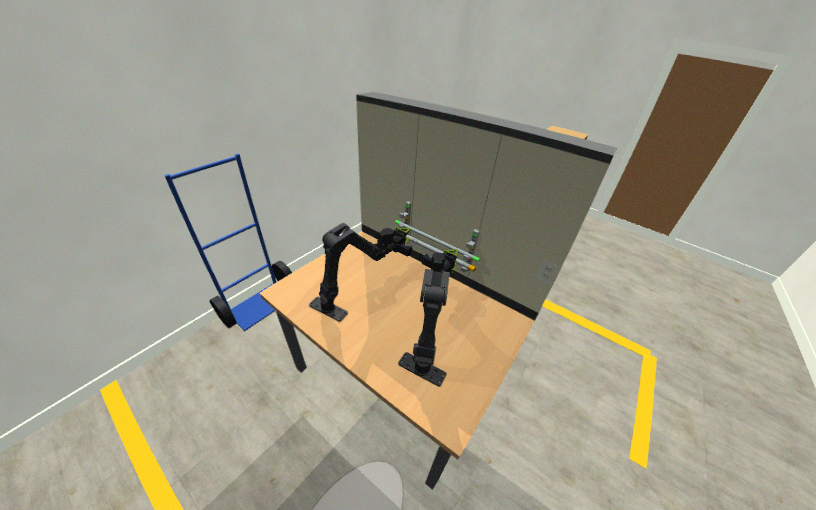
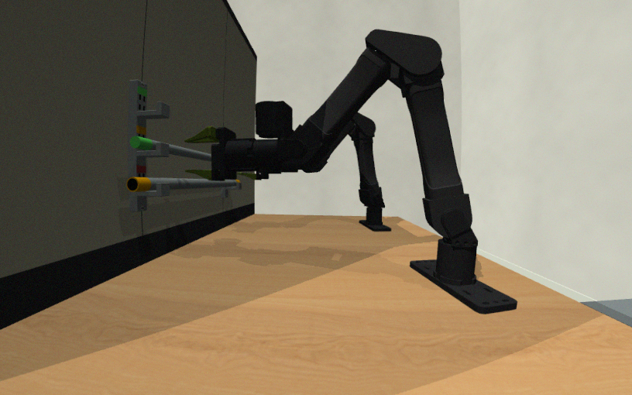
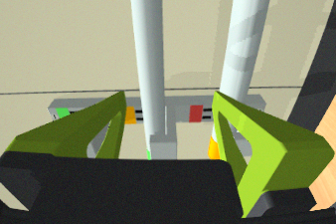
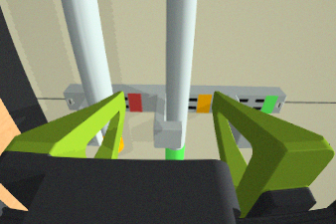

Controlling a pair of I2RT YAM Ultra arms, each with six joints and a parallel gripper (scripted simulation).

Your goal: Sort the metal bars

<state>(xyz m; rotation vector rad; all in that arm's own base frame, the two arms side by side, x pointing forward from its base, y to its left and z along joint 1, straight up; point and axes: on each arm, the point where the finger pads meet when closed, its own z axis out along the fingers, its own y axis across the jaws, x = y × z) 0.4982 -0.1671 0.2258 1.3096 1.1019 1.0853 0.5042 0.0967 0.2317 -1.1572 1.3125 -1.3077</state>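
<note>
Now: the green-ended bar 15 cm to the right of my left hand, 3 cm ahead of it and 1 cm above it. Round my left hand: orange-ended bar: 15 cm to the right, 6 cm below, 4 cm ahead; then wall panel: 20 cm above, 17 cm to the right, 14 cm ahead.
The green-ended bar is 150 mm to the left of my right hand, 50 mm ahead of it and 10 mm above it. The rest, counted from my right hand: orange-ended bar (150 mm to the left, 70 mm below, 50 mm ahead); wall panel (190 mm above, 160 mm ahead, 130 mm to the left).
</note>
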